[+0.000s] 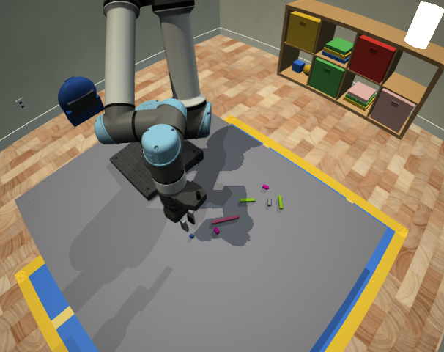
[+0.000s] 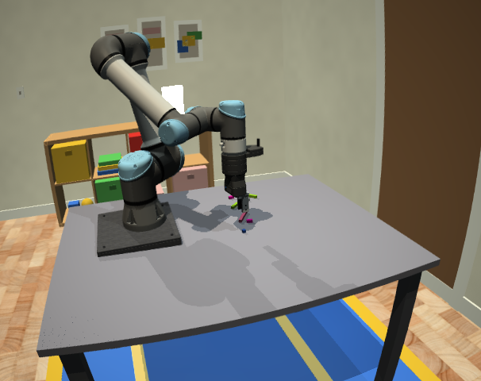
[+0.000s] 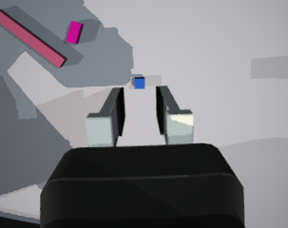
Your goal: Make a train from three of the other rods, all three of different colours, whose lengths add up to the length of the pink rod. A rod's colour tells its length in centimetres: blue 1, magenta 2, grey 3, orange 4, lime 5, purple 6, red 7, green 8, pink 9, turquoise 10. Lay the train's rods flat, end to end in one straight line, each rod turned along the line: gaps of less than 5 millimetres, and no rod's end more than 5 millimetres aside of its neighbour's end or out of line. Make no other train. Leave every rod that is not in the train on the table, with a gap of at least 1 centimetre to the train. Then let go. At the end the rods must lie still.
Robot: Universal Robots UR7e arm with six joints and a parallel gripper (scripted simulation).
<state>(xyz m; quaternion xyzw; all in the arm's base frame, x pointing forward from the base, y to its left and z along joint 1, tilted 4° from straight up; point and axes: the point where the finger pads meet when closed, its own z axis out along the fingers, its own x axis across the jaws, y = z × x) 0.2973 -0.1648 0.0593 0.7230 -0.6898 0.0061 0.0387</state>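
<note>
Now: hand 13 cm short of the grey rod, 26 cm to the right of it and 9 cm above it. Also, from my hand: lime rod: 16 cm ahead, 28 cm to the left, 9 cm below; blue rod: 9 cm below; pink rod: 5 cm ahead, 11 cm to the left, 9 cm below.
</note>
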